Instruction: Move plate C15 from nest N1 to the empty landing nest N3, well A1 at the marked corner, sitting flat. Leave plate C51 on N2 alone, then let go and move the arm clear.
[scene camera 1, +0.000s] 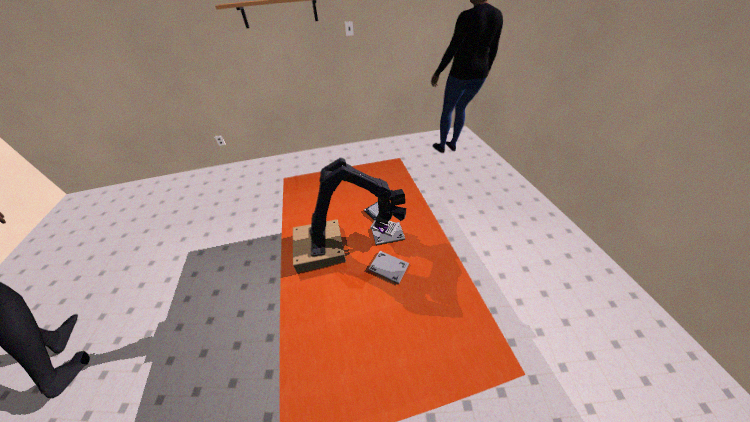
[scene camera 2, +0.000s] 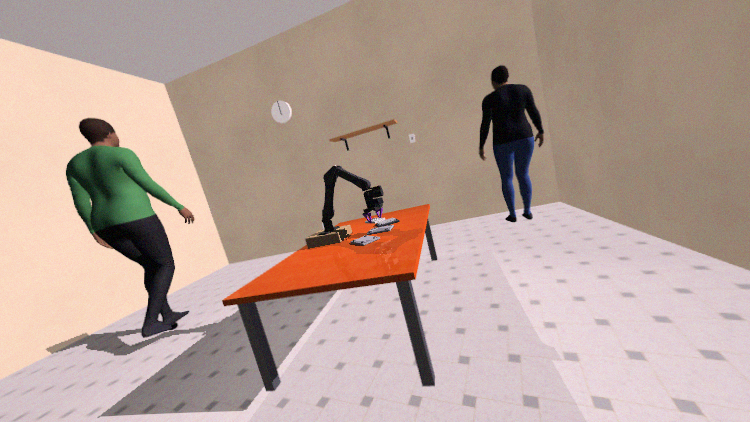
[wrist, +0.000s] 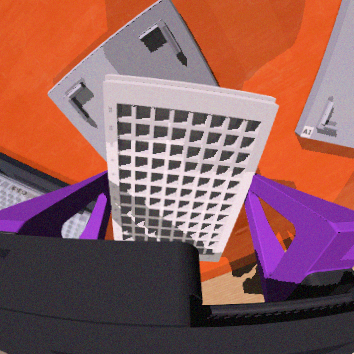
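Note:
My gripper (scene camera 1: 384, 227) (scene camera 2: 374, 216) (wrist: 178, 177) has its purple fingers shut on the long sides of white plate C15 (scene camera 1: 392, 227) (wrist: 182, 150), held raised. Below is the middle nest, apparently N3 (scene camera 1: 389, 239) (scene camera 2: 380, 229) (wrist: 120, 57), with empty corner brackets showing. In the wrist view the plate's outline is turned relative to this nest and overlaps part of it. Plate C51 (wrist: 12, 200) sits in the back nest, apparently N2 (scene camera 1: 370, 211) (scene camera 2: 388, 222). The front nest, apparently N1 (scene camera 1: 388, 265) (scene camera 2: 365, 240) (wrist: 332, 75), is empty. Its A1 mark shows in the wrist view.
The nests stand on the orange table (scene camera 1: 367, 346) (scene camera 2: 325, 272). The arm's wooden base block (scene camera 1: 303, 246) (scene camera 2: 319, 240) is beside them. A person in black (scene camera 1: 474, 41) (scene camera 2: 511, 115) stands beyond the table, and a person in green (scene camera 2: 112, 183) at the left.

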